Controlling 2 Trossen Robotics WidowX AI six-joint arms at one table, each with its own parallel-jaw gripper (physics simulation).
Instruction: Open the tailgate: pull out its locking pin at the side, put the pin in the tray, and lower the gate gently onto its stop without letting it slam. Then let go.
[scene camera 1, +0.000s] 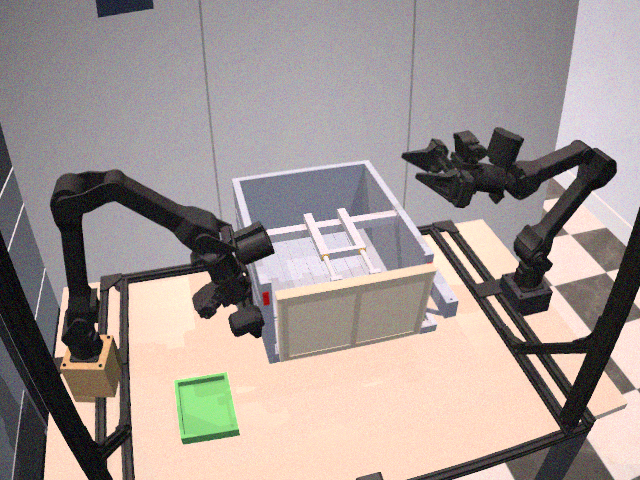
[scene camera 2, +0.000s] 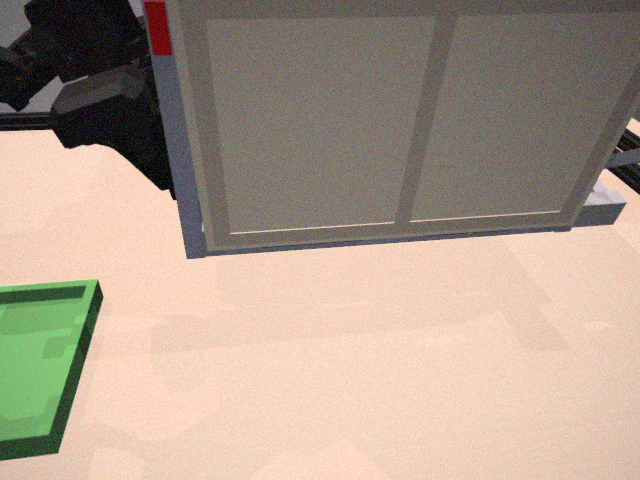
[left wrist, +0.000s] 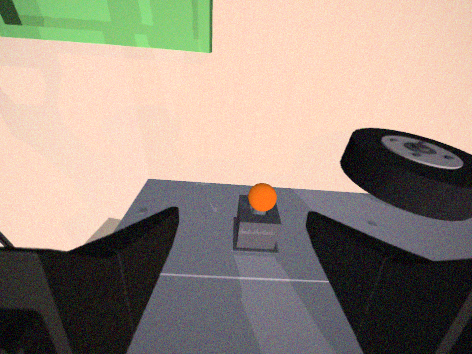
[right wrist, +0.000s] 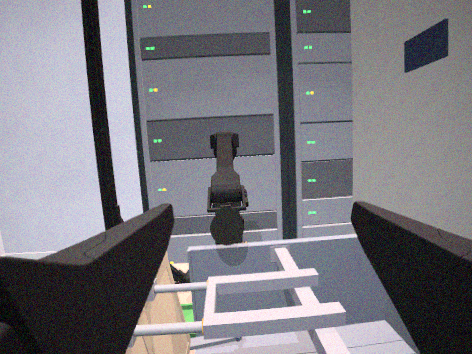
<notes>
My right gripper (scene camera 1: 408, 165) is open, with nothing in its grasp. Further things: my left gripper (scene camera 2: 171, 165), an orange-headed locking pin (left wrist: 262, 197) and a beige tailgate (scene camera 2: 304, 129).
My left gripper also shows in scene camera 1 (scene camera 1: 255, 324) and in the left wrist view (left wrist: 243, 216). My right gripper also shows in the right wrist view (right wrist: 261, 211). The beige tailgate also shows in scene camera 1 (scene camera 1: 313, 320).
</notes>
